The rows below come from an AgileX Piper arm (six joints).
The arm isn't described. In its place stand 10 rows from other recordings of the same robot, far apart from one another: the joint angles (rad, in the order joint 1, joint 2, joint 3, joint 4, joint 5, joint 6), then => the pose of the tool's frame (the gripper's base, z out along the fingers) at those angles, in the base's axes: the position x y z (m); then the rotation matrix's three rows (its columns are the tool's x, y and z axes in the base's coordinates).
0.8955, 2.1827, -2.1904, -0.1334, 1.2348, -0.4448 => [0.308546 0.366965 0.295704], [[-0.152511 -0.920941 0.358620], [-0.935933 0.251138 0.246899], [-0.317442 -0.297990 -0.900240]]
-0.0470, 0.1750, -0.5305, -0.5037, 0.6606, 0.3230 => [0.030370 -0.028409 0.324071], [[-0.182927 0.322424 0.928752], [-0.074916 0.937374 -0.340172], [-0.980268 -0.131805 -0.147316]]
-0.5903, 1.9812, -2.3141, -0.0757, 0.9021, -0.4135 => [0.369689 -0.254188 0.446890], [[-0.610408 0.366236 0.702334], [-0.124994 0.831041 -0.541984], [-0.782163 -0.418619 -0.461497]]
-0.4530, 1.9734, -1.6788, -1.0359, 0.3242, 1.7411 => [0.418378 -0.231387 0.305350], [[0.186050 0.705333 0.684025], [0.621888 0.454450 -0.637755], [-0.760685 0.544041 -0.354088]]
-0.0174, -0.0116, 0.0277, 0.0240, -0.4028, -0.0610 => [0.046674 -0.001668 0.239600], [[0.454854 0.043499 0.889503], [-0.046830 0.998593 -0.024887], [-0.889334 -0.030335 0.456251]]
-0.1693, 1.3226, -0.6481, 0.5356, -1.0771, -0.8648 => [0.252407 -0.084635 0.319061], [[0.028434 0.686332 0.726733], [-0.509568 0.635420 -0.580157], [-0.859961 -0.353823 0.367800]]
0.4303, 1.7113, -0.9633, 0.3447, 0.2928, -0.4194 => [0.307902 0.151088 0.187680], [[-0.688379 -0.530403 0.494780], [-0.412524 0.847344 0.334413], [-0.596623 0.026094 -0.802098]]
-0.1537, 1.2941, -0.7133, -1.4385, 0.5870, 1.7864 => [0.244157 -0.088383 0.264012], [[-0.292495 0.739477 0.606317], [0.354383 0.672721 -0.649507], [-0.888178 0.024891 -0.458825]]
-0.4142, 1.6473, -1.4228, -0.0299, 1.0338, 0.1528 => [0.316628 -0.141754 0.305290], [[-0.778852 0.523174 0.345946], [0.492090 0.851700 -0.180150], [-0.388892 0.029926 -0.920797]]
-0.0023, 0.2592, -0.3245, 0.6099, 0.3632, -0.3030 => [0.069574 0.018358 0.279259], [[-0.197473 -0.150926 0.968621], [0.266896 0.942475 0.201265], [-0.943277 0.298265 -0.145831]]
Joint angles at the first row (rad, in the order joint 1, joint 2, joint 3, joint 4, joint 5, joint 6):
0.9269 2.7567 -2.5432 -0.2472 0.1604 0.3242
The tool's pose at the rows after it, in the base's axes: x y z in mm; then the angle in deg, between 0 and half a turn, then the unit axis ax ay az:
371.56 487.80 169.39 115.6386 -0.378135 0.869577 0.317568
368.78 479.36 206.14 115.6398 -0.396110 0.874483 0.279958
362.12 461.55 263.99 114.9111 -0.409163 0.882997 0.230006
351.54 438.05 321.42 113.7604 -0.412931 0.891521 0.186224
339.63 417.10 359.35 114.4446 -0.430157 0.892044 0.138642
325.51 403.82 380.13 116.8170 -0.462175 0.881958 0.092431
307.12 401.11 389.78 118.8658 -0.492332 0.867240 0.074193
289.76 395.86 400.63 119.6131 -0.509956 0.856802 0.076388
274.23 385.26 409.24 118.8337 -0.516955 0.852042 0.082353
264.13 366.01 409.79 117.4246 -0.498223 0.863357 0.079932
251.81 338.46 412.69 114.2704 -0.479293 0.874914 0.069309
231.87 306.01 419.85 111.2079 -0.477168 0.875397 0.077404
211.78 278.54 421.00 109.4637 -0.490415 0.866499 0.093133
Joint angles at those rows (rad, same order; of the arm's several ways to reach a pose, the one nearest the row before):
0.9268 2.7326 -2.5411 -0.2471 0.1941 0.3141
0.9269 2.6534 -2.5343 -0.2642 0.3052 0.2724
0.9269 2.5356 -2.5341 -0.3133 0.4622 0.2454
0.9269 2.4182 -2.5365 -0.3581 0.6057 0.2200
0.9286 2.3332 -2.5413 -0.3696 0.7399 0.1468
0.9402 2.2748 -2.5384 -0.3685 0.8588 0.0525
0.9683 2.2200 -2.4903 -0.3666 0.9087 0.0000
0.9904 2.1466 -2.4065 -0.3595 0.9090 -0.0183
1.0059 2.0448 -2.2596 -0.3796 0.8528 0.0061
1.0081 1.9264 -2.0608 -0.4600 0.7707 0.1141
1.0081 1.7908 -1.8541 -0.5953 0.6883 0.2569
1.0081 1.6372 -1.6618 -0.6790 0.6128 0.3439
1.0081 1.5050 -1.5018 -0.7043 0.5446 0.3656

